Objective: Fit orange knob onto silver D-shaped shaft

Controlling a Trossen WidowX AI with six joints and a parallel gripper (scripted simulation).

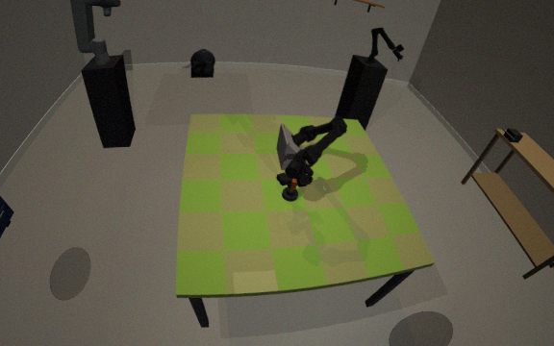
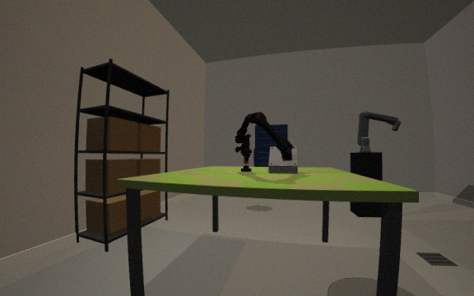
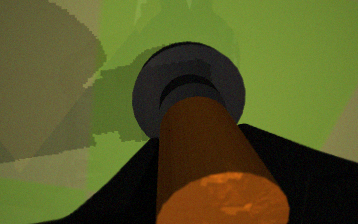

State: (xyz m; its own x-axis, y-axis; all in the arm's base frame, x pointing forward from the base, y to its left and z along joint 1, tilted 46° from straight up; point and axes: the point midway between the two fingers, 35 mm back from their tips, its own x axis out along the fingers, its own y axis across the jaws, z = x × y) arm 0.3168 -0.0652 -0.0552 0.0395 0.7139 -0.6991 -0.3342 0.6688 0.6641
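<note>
Right now the orange knob is 3 cm above my gripper tip. Also, from my gripper tip: round pedestal (4 cm below).
</note>
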